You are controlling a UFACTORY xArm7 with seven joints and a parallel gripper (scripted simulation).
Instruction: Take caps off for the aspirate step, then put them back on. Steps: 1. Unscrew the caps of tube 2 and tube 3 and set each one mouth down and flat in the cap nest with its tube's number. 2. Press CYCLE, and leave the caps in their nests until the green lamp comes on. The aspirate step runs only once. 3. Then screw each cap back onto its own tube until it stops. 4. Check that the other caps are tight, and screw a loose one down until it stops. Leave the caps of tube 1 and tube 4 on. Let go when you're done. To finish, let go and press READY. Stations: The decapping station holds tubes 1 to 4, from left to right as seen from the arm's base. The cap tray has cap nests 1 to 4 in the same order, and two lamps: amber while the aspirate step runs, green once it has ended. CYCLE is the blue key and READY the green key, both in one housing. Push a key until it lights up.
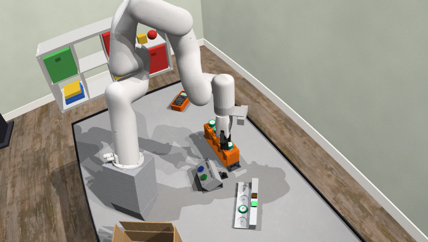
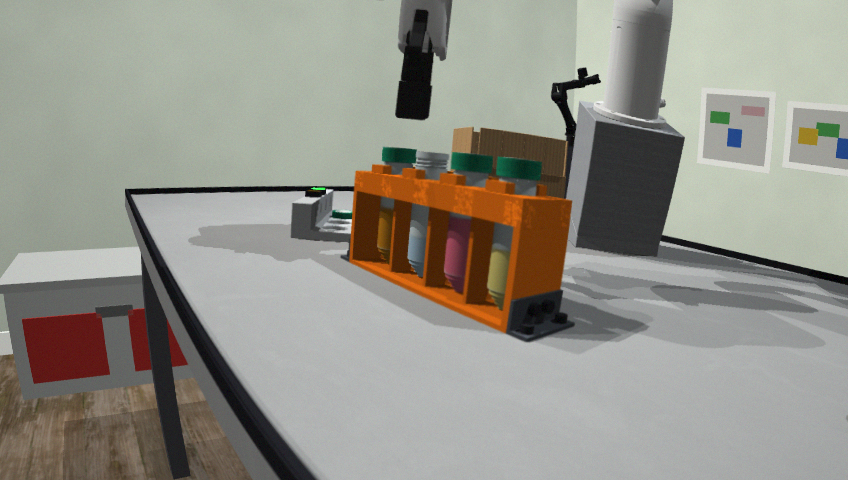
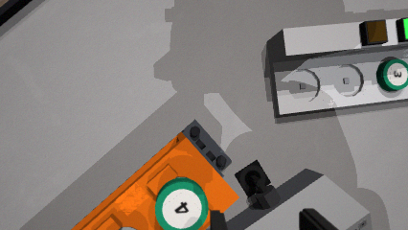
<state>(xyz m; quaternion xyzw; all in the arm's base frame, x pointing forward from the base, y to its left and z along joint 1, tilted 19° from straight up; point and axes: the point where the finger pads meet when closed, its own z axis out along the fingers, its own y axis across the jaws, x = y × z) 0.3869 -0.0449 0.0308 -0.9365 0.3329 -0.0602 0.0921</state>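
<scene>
Now: hand 4 cm past the cap 3, 23 cm to the left of it and 16 cm above it. Also, from my hand: cap 4: 3 cm ahead, 3 cm to the left, 6 cm below; tube 3 threaded neck: 3 cm ahead, 8 cm to the left, 6 cm below; cap 2: 2 cm ahead, 13 cm to the left, 6 cm below.
</scene>
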